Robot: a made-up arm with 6 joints. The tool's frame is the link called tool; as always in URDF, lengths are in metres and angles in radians. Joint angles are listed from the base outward. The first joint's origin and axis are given. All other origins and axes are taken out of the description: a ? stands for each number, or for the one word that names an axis. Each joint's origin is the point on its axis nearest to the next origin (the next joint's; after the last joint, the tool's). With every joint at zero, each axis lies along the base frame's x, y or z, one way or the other. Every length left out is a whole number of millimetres.
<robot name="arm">
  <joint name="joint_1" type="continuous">
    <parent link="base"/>
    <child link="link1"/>
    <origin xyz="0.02 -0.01 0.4"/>
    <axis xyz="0 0 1"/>
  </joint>
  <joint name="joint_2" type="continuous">
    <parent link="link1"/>
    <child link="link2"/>
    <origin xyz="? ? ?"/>
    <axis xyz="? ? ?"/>
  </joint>
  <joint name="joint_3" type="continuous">
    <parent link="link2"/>
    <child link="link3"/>
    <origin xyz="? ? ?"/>
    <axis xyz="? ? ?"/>
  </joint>
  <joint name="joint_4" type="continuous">
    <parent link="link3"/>
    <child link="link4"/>
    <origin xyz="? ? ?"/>
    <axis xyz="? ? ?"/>
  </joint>
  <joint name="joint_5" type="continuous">
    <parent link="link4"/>
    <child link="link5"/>
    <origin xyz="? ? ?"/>
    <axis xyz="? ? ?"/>
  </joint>
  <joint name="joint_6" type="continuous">
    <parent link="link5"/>
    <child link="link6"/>
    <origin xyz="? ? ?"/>
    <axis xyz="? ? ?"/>
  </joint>
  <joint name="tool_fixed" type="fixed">
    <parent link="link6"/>
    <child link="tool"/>
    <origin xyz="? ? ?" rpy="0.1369 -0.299 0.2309"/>
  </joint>
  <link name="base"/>
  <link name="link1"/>
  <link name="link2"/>
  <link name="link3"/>
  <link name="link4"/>
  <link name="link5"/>
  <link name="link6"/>
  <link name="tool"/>
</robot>
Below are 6 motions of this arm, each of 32 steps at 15 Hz.
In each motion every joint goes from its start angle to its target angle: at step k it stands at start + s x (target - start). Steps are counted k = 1, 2, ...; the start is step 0. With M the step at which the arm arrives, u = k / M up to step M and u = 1 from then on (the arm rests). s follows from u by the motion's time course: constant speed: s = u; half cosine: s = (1 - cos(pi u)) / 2; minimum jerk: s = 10 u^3 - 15 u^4 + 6 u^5.
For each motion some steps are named. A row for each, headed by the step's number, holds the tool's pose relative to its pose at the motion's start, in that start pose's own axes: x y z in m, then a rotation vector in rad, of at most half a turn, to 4 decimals.
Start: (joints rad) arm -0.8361 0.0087 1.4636 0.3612 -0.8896 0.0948
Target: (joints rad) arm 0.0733 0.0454 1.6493 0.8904 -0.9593 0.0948
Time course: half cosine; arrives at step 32
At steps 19, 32:
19: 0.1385 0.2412 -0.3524 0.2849 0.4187 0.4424
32: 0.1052 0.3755 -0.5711 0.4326 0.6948 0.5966

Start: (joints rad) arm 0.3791 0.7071 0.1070 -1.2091 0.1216 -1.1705
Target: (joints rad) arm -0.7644 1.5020 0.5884 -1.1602 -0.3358 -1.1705
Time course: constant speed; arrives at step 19
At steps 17, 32:
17: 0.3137 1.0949 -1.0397 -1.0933 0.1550 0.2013
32: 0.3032 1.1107 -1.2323 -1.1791 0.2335 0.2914

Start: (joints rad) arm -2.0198 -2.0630 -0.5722 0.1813 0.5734 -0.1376
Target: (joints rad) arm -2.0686 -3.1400 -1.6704 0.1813 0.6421 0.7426
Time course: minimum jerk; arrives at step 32
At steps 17, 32:
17: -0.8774 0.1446 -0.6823 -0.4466 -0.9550 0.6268
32: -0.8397 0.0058 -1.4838 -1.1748 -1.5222 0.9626

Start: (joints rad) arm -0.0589 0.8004 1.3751 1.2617 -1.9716 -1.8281
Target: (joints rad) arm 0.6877 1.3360 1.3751 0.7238 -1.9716 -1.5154
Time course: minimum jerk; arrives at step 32
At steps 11, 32:
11: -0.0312 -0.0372 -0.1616 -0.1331 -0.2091 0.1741
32: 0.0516 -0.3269 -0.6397 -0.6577 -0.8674 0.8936

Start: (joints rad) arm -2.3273 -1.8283 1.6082 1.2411 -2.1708 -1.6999
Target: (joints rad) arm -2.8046 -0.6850 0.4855 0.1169 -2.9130 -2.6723
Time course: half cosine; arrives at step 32
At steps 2, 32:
2: -0.0034 0.0016 -0.0040 0.0045 -0.0132 -0.0002
32: 0.0577 -0.0046 -0.5123 0.8233 -0.5206 0.3141

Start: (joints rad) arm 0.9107 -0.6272 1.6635 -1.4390 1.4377 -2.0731
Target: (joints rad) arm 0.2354 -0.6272 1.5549 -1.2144 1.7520 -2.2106
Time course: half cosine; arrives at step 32
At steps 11, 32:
11: 0.0376 0.0583 0.0463 -0.2160 -0.0171 0.0836
32: 0.1206 0.2421 0.0938 -0.7609 -0.0819 0.3692

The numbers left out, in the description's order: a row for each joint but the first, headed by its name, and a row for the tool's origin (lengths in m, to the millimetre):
joint_2: xyz 0.03 0.04 0, axis 0 1 0
joint_3: xyz 0.02 0 0.43, axis 0 1 0
joint_4: xyz 0.02 0 0.67, axis 0 0 1
joint_5: xyz -0.01 -0.04 0, axis 0 1 0
joint_6: xyz -0.02 0 0.16, axis 0 0 1
tool: xyz -0.02 -0.01 0

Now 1 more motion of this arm.
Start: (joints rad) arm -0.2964 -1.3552 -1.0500 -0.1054 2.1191 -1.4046
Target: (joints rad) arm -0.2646 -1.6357 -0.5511 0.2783 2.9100 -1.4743
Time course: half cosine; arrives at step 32
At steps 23, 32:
23: 0.0046 0.0325 -0.0109 -0.8848 0.0908 -0.0190
32: 0.0086 0.0342 -0.0277 -1.0816 0.1097 -0.0394

